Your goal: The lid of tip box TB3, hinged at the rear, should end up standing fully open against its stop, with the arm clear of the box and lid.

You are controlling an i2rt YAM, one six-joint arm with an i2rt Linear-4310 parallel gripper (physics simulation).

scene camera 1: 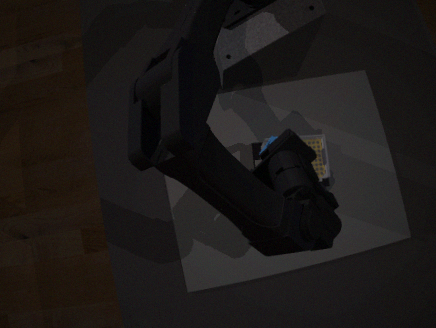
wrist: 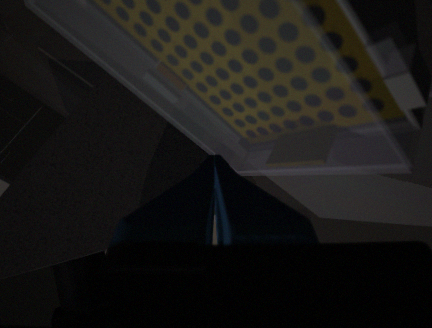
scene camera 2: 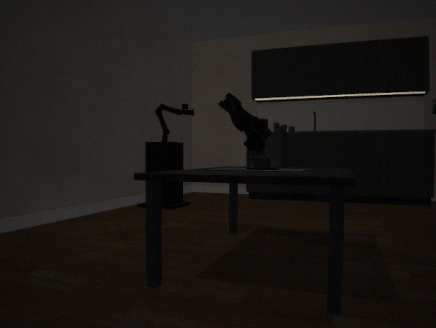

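Where they show: gripper, fingertip midpoint: (scene camera 1: pixel 273 138) (wrist: pixel 214 165) (scene camera 2: pixel 257 154); arm's base, origin of the base link: (wrist: pixel 76 242) (scene camera 2: pixel 271 138).
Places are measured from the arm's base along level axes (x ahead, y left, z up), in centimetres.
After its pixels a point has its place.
Observation:
Tip box TB3, with a yellow perforated rack (scene camera 1: pixel 319 157) @(x 31.3, y 6.1, z -10.8 cm) (wrist: pixel 240 65), stands on the pale mat (scene camera 1: pixel 240 270) @(x 49.9, y -12.6, z -18.6 cm). It is partly hidden under the arm in scene camera 1 and is small and dark in scene camera 2. Its clear lid (wrist: pixel 325 172) @(x 31.4, y -4.1, z -10.9 cm) shows over the rack in the wrist view; one side edge crosses the yellow surface, and its exact angle cannot be told. My gripper (scene camera 1: pixel 269 144) @(x 26.1, y -2.1, z -10.5 cm) (wrist: pixel 214 165) @(x 26.1, y -2.1, z -10.5 cm) is shut and empty. In the wrist view its blue fingertips are at the near corner of the lid's rim; whether they touch cannot be told.
My arm (scene camera 1: pixel 240 185) @(x 37.0, y -12.4, z 16.1 cm) (scene camera 2: pixel 245 122) @(x 45.1, y -3.8, z 6.2 cm) reaches over the mat and box. A grey speckled block (scene camera 1: pixel 265 37) @(x 9.3, y -1.0, z -1.3 cm) with dark holes is near the arm's base. The table (scene camera 2: pixel 200 176) @(x 94.4, y -7.3, z -19.6 cm) has its edge at the left in scene camera 1. Another arm (scene camera 2: pixel 162 117) stands on a black pedestal (scene camera 2: pixel 165 170) behind.

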